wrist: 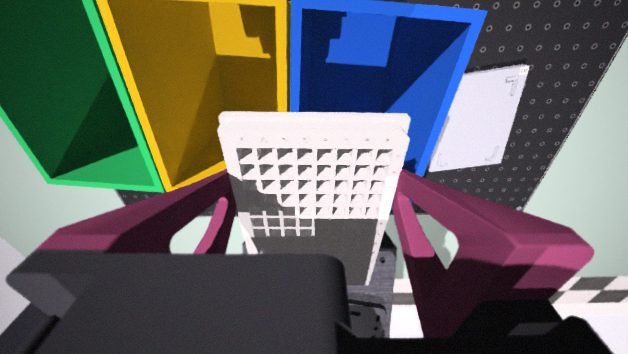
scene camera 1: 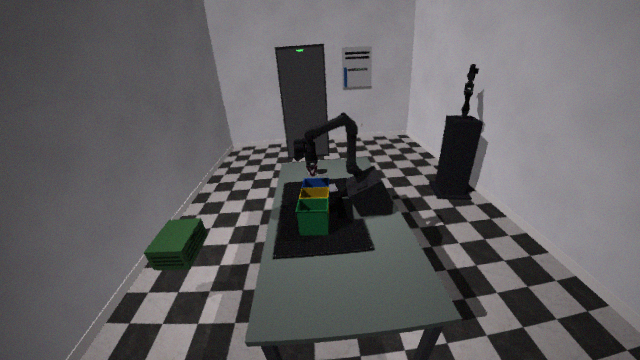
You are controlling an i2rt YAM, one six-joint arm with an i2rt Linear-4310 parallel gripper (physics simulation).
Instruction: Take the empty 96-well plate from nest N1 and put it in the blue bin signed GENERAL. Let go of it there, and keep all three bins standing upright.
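Places are measured from the arm's base along level axes (x ahead, y left, z up), in millimetres.
Pixels of known places: gripper, fingertip midpoint: (wrist: 314, 177) (scene camera 1: 312, 173); arm's base at its link origin: (scene camera 1: 362, 180).
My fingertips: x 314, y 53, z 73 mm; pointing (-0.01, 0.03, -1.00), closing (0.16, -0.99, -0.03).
Note:
Ahead of a thing's pixels: the offset from my fingertips to its top centre. Level surfaces: height alone.
The white 96-well plate {dx -29, dy -4, dz +13 mm} (wrist: 320, 130) is held between the two pink fingers of my gripper (wrist: 314, 177) (scene camera 1: 312, 171), which is shut on its long sides. The plate is raised above the bins, and in the wrist view it overlaps the near part of the blue bin {dx -6, dy -43, dz -90 mm} (wrist: 385, 9) (scene camera 1: 316, 180) and a corner of the yellow bin {dx -18, dy +89, dz -90 mm} (wrist: 282, 60) (scene camera 1: 314, 193). The green bin {dx -31, dy +222, dz -90 mm} (wrist: 120, 100) (scene camera 1: 313, 220) stands beside the yellow one. All three bins stand upright in a row. The plate is too small to make out in the scene view. The white nest {dx -42, dy -253, dz -253 mm} (wrist: 480, 120) beside the blue bin holds no plate.
The bins and nest are on a black perforated mat {dz -269 mm} (scene camera 1: 325, 246) (wrist: 555, 80) on the pale green table {dz -282 mm} (scene camera 1: 350, 295). The dark arm base (scene camera 1: 370, 195) stands right of the bins. A green crate (scene camera 1: 176, 240) is on the floor at the left, and a dark pedestal (scene camera 1: 457, 155) stands at the right.

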